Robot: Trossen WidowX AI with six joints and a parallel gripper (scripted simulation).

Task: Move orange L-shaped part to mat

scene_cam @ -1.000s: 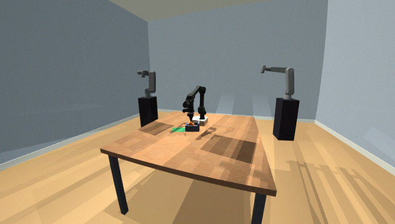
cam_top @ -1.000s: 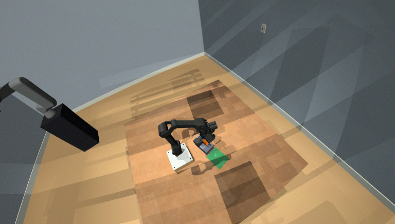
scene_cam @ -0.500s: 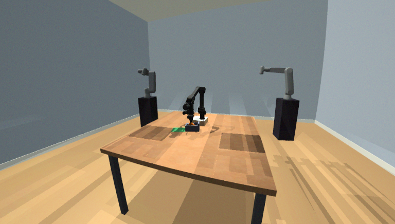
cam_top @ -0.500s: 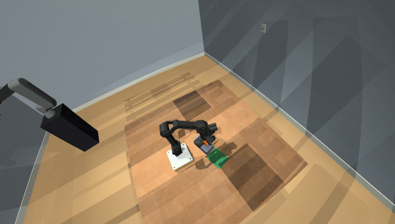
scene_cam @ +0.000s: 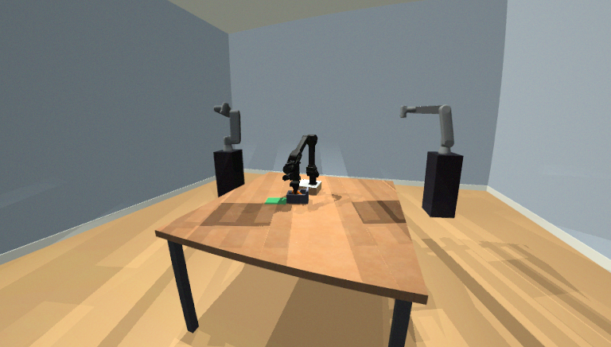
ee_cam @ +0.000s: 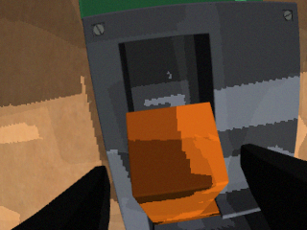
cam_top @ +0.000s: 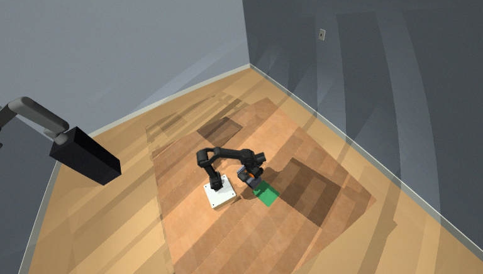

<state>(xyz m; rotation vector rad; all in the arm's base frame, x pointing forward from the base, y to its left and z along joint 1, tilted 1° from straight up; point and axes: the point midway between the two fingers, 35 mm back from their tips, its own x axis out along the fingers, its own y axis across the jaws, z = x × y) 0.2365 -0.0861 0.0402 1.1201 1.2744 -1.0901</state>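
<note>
Now: the orange l-shaped part 2 cm behind my gripper tip, 3 cm to the left of it and 3 cm below it. Round my gripper tip: green mat (14 cm to the right, 9 cm below).
</note>
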